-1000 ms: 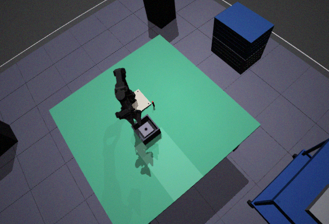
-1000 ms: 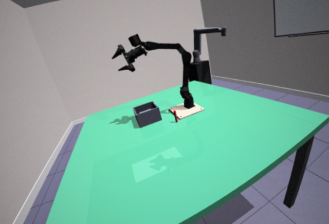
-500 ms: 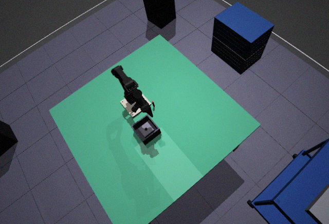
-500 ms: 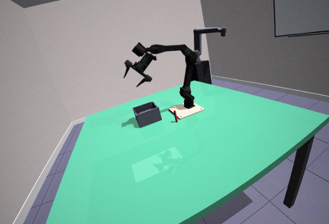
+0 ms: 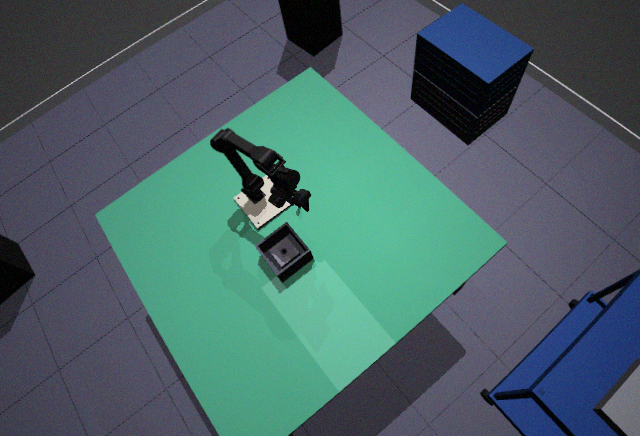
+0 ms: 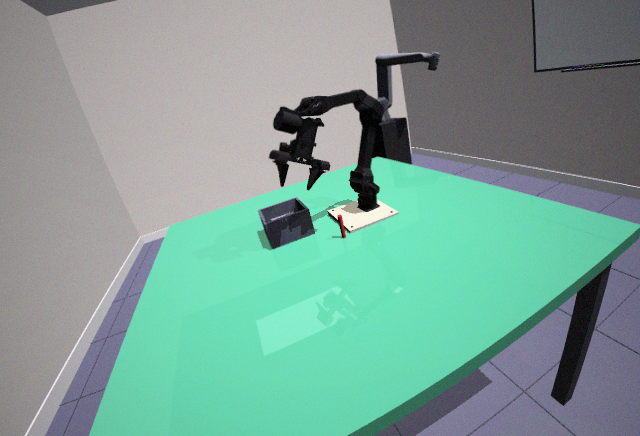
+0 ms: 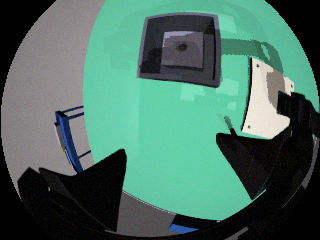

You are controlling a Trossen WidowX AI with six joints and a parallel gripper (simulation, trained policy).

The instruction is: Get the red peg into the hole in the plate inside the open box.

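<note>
Now: the red peg 160 mm below my gripper tip, 100 mm behind it and 50 mm to the left of it. Also, from my gripper tip: grey plate (160 mm below, 150 mm to the right, 30 mm ahead); dark grey box (180 mm below, 150 mm to the right, 30 mm ahead).
</note>
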